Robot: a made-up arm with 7 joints.
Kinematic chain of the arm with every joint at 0, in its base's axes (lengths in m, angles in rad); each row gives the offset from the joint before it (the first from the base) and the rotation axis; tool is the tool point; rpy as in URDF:
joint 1: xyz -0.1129 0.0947 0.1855 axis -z
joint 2: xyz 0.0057 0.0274 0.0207 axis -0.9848 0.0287 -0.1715
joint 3: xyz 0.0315 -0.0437 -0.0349 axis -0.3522 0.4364 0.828
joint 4: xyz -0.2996 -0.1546 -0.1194 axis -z
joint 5: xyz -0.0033 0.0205 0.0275 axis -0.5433 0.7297 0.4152
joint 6: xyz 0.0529 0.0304 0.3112 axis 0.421 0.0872 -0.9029
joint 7: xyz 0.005 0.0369 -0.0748 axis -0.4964 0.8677 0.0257
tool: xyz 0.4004 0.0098 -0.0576 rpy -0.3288 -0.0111 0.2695
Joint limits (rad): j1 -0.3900..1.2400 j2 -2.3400..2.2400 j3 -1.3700..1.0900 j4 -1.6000..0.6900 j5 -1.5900..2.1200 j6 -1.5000..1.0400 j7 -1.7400..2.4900
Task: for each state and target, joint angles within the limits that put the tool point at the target. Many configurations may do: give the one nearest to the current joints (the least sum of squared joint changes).
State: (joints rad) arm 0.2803 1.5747 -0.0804 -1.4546 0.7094 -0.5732 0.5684
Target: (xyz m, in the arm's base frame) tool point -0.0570 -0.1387 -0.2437
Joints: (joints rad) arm -0.0791 1.4819 -0.9078 -1.1770 0.6792 -0.4286 0.4278
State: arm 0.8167 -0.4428 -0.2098 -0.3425 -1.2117 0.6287 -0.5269
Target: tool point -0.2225 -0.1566 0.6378
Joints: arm 0.6439 0.2150 0.2096 -0.5023 -0.8194 0.2158 -0.5568
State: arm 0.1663 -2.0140 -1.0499 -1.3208 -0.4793 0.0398 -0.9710
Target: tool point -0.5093 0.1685 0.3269
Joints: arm 1.0053 -1.4068 -1.3700 -1.4233 -0.4628 -0.1314 -0.8164
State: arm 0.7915 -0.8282 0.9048 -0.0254 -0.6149 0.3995 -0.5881
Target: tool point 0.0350 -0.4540 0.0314
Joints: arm 0.5566 -1.1571 0.8453 -0.0232 -0.7060 0.6221 -0.4933
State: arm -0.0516 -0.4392 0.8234 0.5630 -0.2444 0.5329 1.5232
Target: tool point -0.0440 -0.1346 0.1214
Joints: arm -0.2340 -0.0221 1.0591 0.4871 -0.7498 1.0400 1.4970
